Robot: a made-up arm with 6 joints.
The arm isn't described. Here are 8 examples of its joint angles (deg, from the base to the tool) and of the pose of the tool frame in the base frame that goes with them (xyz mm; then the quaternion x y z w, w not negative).
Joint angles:
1: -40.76 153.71 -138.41 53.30 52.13 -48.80
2: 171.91 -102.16 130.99 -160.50 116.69 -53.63
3: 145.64 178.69 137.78 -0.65 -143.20 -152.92
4: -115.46 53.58 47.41 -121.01 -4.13 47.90
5: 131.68 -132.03 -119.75 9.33 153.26 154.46
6: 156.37 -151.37 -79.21 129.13 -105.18 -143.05
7: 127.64 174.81 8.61 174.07 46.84 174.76
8: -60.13 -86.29 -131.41 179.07 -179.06 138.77
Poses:
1: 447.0 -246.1 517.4 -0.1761 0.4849 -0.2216 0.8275
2: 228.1 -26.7 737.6 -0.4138 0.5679 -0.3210 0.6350
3: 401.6 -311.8 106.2 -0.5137 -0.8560 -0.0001 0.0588
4: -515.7 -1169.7 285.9 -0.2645 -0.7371 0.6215 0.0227
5: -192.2 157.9 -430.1 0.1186 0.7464 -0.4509 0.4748
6: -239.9 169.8 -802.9 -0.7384 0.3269 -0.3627 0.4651
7: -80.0 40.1 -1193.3 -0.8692 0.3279 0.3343 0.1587
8: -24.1 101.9 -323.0 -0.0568 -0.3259 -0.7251 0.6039
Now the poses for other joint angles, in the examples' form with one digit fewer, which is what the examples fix.
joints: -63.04 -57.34 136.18 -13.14 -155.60 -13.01
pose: 137 -179 609 -0.353 -0.516 -0.438 0.646
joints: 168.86 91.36 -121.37 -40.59 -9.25 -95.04
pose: -49 -34 916 0.193 0.257 0.258 0.911
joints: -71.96 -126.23 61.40 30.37 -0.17 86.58
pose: -347 1161 248 -0.536 0.041 0.323 0.779
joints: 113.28 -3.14 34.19 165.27 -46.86 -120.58
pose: -199 443 1352 -0.267 0.564 0.762 0.176
